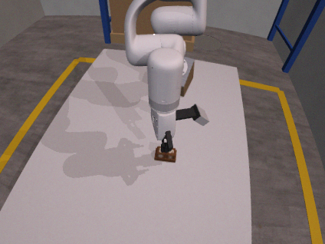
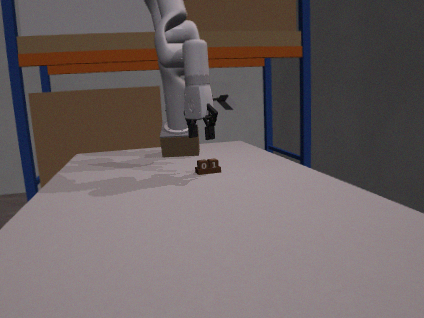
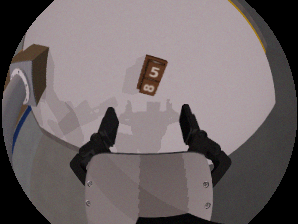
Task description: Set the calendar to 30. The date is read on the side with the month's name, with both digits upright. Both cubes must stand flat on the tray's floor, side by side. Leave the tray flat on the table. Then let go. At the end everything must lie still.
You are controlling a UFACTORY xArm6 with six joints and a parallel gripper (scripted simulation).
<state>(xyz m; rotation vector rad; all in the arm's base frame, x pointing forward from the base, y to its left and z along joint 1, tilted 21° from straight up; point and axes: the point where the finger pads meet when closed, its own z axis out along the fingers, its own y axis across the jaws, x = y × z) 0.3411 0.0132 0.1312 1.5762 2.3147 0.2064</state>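
My gripper is now 90 mm above the brown digit cube and 30 mm to the right of it. Also, from my hand: brown calendar tray 110 mm below, 20 mm to the left.
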